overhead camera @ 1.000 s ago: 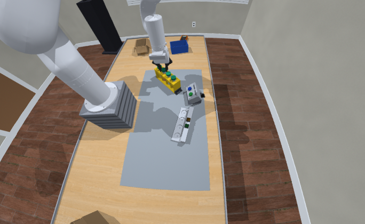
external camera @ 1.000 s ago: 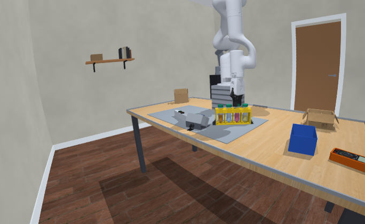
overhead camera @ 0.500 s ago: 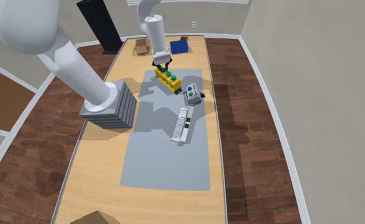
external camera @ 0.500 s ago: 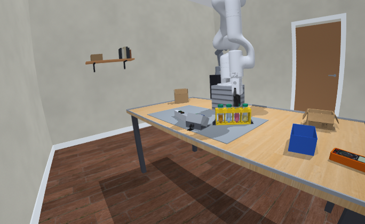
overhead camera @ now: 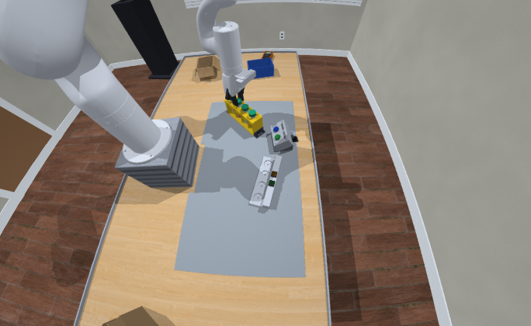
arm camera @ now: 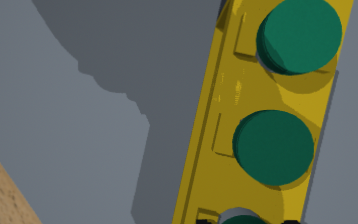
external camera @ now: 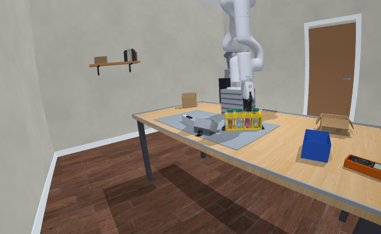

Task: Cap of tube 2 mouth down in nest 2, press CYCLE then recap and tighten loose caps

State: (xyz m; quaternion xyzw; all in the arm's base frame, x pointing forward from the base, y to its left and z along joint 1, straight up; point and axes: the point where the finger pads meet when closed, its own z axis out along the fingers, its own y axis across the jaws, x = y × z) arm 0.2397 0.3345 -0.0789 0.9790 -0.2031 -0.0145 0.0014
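My gripper is now 1 cm above the green cap. The rest, counted from my hand: green key: 21 cm ahead, 14 cm to the right, 6 cm below; then key housing: 22 cm ahead, 11 cm to the right, 8 cm below; then blue key: 20 cm ahead, 9 cm to the right, 6 cm below.
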